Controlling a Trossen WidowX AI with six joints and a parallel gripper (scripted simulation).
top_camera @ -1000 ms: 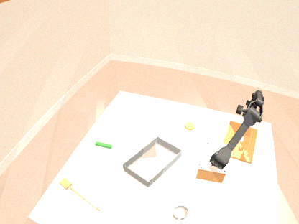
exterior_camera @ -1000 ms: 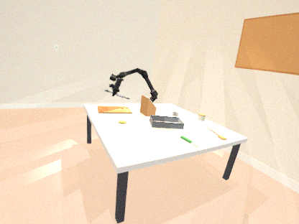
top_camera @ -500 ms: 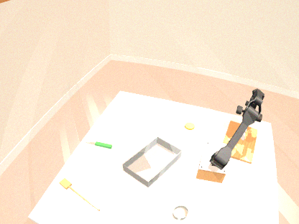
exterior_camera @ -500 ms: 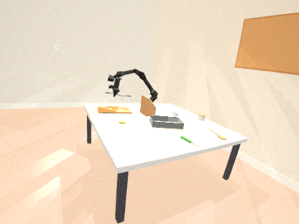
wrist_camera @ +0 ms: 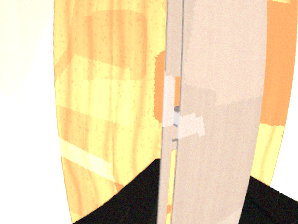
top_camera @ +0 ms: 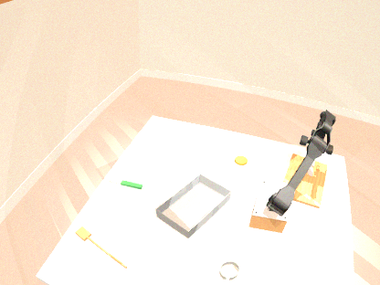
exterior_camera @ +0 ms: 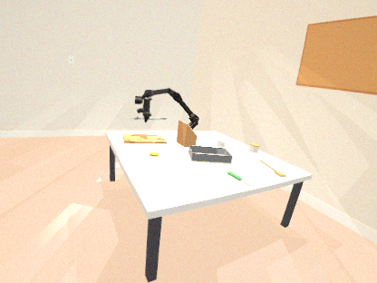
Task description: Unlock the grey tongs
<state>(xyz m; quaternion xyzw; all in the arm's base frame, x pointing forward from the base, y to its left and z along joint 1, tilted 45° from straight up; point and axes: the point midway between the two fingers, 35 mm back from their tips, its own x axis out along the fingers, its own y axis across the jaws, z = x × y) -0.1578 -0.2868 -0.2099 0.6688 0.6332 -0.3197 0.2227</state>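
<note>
Now: gripper tip 15 cm above the wooden board. From my gripper tip the other things lie so: grey roasting tin: 51 cm ahead, 36 cm to the left, 13 cm below; then yellow disc: 38 cm ahead, 4 cm to the right, 15 cm below.
</note>
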